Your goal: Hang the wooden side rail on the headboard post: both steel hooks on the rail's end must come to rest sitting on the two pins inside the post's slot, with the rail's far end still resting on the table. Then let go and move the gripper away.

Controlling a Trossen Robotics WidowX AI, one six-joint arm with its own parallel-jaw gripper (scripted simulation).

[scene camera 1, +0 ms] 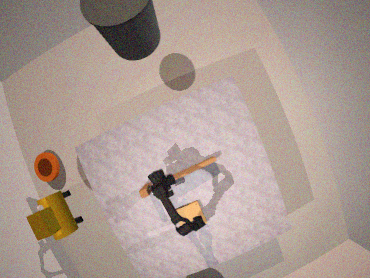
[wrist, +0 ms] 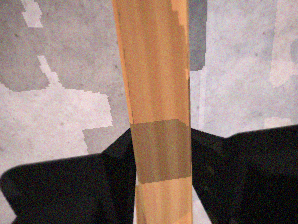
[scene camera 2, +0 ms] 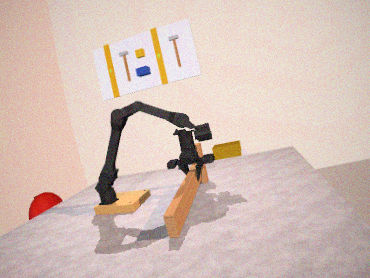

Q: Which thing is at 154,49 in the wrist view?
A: A wooden side rail.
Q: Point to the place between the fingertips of my gripper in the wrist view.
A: At 151,129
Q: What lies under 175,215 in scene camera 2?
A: A wooden side rail.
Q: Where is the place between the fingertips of my gripper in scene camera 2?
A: At 194,181
